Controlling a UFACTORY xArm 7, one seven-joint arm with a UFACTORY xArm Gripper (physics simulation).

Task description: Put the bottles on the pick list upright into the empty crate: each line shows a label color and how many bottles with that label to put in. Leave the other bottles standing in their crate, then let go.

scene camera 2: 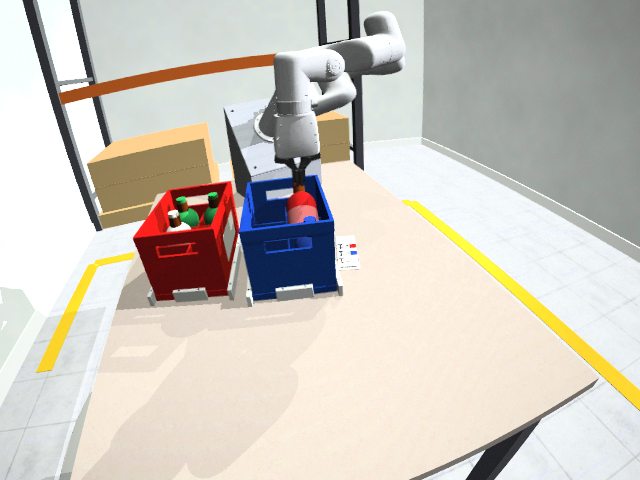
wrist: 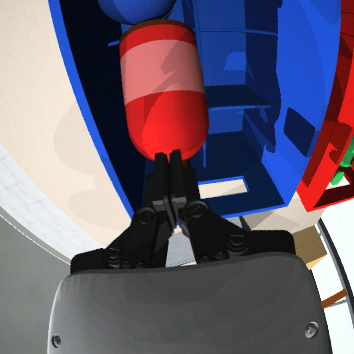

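Labels:
Both scene camera 2 and the wrist view show my gripper and a red bottle. On my gripper, [scene camera 2: 298,174] and [wrist: 171,184] are the same spot. The red bottle, too, has a spot that I see from both: [scene camera 2: 301,203] and [wrist: 164,97] are the same spot on it.

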